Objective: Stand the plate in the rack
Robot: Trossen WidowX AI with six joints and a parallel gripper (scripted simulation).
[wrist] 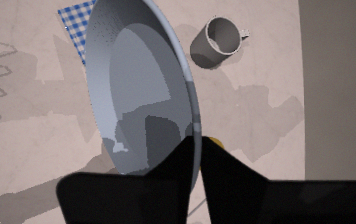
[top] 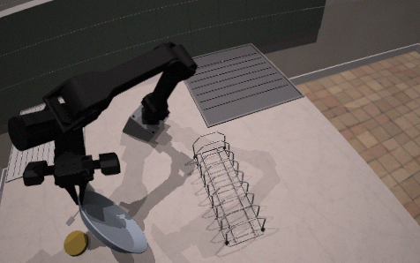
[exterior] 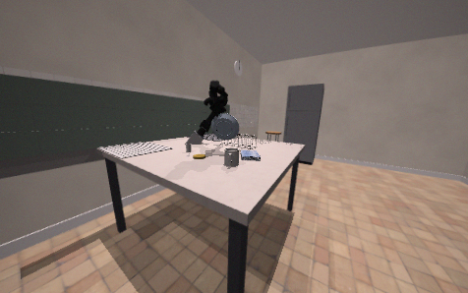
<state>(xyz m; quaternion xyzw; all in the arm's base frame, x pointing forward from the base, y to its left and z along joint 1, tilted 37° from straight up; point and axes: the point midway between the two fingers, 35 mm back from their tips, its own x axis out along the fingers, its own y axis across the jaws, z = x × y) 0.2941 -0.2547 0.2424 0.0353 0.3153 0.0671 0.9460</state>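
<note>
The plate lies 40 mm ahead of my hand, 40 mm to the left of it and 100 mm below it. From my hand the other things lie so: small spatula 80 mm behind, 180 mm to the right, 290 mm below; then mug 240 mm ahead, 80 mm to the right, 250 mm below; then yellow disc 10 mm ahead, 150 mm to the right, 280 mm below.
</note>
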